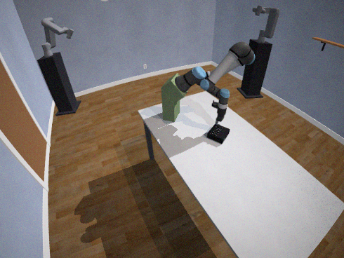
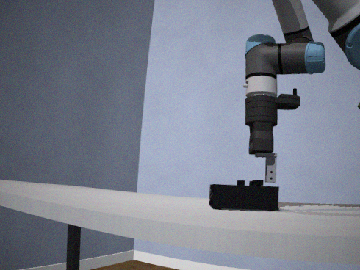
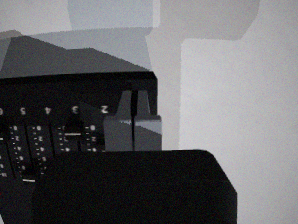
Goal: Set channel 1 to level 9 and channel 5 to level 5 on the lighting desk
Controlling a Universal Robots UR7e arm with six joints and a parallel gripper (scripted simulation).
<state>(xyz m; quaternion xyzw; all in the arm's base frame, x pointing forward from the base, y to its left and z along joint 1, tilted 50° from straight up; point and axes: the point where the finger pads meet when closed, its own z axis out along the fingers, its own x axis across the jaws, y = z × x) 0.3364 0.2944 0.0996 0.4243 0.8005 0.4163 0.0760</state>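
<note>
My hand is 2 cm short of the channel 1 fader cap, 2 cm to the right of it and 2 cm above it. From my hand the other things lie so: channel 2 fader cap 4 cm ahead, 1 cm to the left, 2 cm below; then channel 3 fader cap 4 cm ahead, 2 cm to the right, 2 cm below; then channel 5 fader cap 10 cm ahead, 2 cm to the right, 2 cm below.
</note>
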